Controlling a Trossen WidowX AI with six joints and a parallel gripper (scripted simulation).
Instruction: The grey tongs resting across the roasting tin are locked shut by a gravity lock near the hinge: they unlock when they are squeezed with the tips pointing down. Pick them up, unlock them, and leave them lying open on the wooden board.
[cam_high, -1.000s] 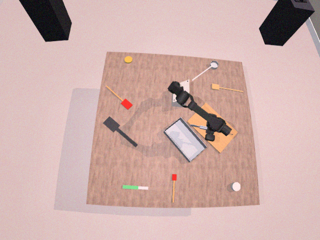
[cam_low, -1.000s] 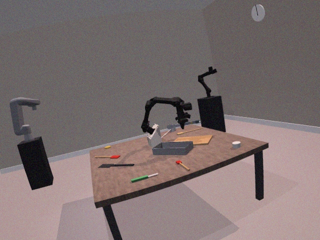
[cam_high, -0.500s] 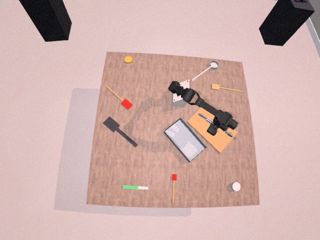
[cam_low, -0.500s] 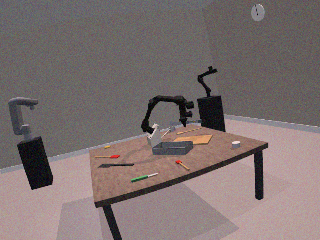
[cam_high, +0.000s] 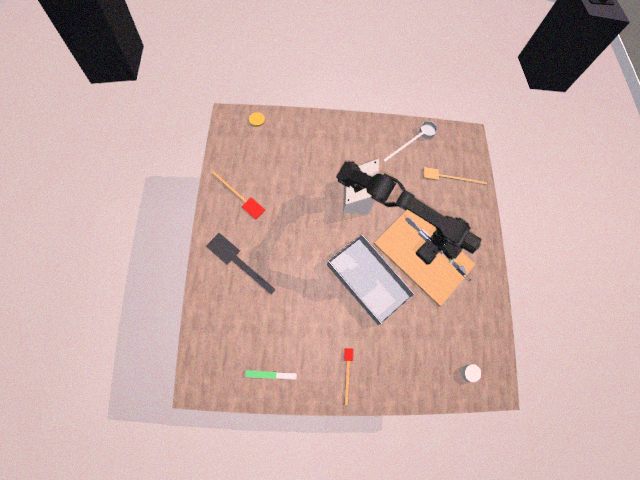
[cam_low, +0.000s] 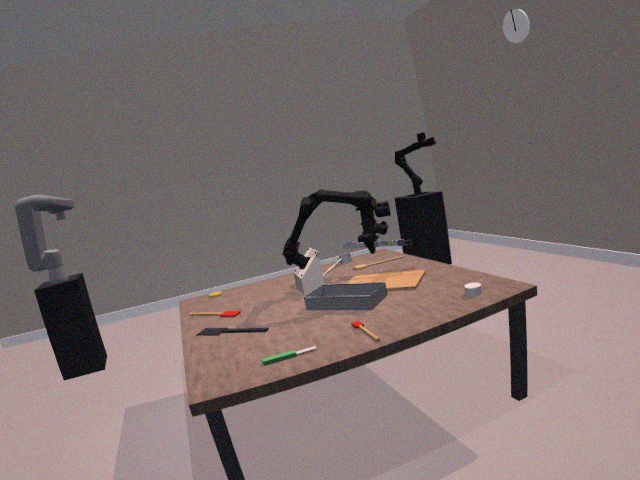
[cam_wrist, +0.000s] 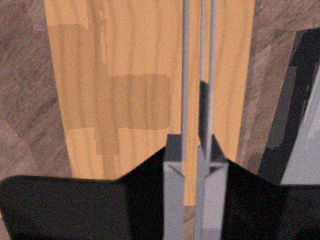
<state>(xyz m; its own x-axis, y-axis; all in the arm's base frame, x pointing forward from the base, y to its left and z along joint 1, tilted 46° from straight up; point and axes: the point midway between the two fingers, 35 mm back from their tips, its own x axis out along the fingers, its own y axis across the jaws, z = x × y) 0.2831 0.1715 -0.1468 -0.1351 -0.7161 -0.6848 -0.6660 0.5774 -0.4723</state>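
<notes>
Right now my gripper tip is 4 cm below the tong arm. From my gripper tip the other things lie so: grey roasting tin 21 cm to the right, 13 cm below, 8 cm ahead; board 15 cm below, 4 cm to the left, 2 cm behind; black lock piece 6 cm to the left, 6 cm ahead, 4 cm above.
</notes>
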